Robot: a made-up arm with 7 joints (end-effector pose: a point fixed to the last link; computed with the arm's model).
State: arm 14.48 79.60 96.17 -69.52 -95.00 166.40 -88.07
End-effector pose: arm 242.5 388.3 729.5 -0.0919 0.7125 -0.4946 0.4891
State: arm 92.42 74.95 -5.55 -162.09 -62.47 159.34 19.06
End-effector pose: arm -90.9 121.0 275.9 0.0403 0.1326 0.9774 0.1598
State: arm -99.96 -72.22 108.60 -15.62 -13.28 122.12 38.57
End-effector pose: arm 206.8 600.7 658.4 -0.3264 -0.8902 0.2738 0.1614
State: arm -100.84 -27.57 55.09 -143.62 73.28 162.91 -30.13
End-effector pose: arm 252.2 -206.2 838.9 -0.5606 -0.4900 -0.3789 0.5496
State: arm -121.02 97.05 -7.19 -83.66 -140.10 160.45 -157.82
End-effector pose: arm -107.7 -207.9 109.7 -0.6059 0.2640 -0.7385 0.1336
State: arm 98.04 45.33 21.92 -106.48 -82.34 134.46 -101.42
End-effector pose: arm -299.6 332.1 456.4 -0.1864 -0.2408 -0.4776 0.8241
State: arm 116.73 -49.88 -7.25 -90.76 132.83 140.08 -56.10
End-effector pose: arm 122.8 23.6 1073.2 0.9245 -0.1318 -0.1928 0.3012
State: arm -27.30 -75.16 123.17 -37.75 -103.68 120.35 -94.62
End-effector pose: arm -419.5 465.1 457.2 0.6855 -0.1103 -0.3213 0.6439
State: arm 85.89 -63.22 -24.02 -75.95 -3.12 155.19 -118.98
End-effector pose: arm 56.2 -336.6 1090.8 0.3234 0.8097 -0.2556 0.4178
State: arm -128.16 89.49 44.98 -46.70 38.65 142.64 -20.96
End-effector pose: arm -215.2 -581.1 353.3 -0.3536 -0.4103 -0.8152 0.2052
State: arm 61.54 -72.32 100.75 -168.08 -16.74 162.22 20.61
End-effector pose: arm -325.9 -32.1 465.2 0.0153 0.7109 -0.6221 0.3277
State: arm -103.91 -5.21 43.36 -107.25 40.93 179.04 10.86
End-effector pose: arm 199.3 -317.4 945.3 -0.5768 -0.5430 -0.5634 0.2348
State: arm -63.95 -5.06 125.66 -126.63 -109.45 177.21 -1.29
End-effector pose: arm 62.7 299.5 695.0 -0.1113 0.5062 -0.7750 0.3614
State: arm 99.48 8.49 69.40 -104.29 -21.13 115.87 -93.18
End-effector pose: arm -465.8 13.4 849.7 -0.4244 -0.0353 -0.4333 0.7943
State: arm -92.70 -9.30 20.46 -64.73 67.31 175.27 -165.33
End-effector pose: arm 76.3 -209.0 1089.5 -0.7866 -0.1231 0.5955 0.1067
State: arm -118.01 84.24 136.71 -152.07 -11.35 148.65 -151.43
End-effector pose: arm 135.3 -191.4 851.1 0.0376 0.5911 -0.6572 0.4661
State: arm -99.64 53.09 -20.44 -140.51 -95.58 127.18 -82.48
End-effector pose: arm -49.8 -269.7 308.4 0.5188 -0.2811 0.3946 0.7043
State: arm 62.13 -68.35 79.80 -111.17 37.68 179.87 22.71
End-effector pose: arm -474.3 -142.7 760.4 0.6725 -0.6927 0.2424 0.0955
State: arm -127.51 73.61 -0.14 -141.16 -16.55 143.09 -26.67
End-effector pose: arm -82.4 -290.4 183.5 0.1203 -0.1502 -0.5280 0.8272
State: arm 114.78 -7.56 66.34 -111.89 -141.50 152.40 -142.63
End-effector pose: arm -327.9 -96.8 733.5 0.7407 -0.1863 0.3059 0.5684
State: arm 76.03 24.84 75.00 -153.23 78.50 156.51 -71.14
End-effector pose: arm -258.0 233.0 600.7 0.5590 -0.0775 0.7802 0.2698
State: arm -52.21 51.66 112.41 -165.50 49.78 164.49 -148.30
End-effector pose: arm 260.3 152.0 693.2 -0.5891 0.6459 -0.4723 0.1129
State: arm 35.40 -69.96 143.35 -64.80 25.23 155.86 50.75
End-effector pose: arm -590.5 -240.8 515.3 0.5627 -0.4063 0.6954 0.1863
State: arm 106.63 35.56 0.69 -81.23 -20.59 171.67 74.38
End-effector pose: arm -221.7 456.1 704.7 0.3374 -0.6173 0.2671 0.6586
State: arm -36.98 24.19 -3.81 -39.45 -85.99 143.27 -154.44
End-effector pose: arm 447.1 -246.0 878.2 0.0386 0.4827 0.8391 0.2478
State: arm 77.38 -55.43 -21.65 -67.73 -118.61 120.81 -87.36
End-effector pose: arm 81.2 -148.9 1130.6 -0.6858 -0.2902 0.6652 0.0548
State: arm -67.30 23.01 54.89 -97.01 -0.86 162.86 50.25
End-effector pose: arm 454.7 -186.6 846.8 -0.2592 -0.5503 -0.5044 0.6128
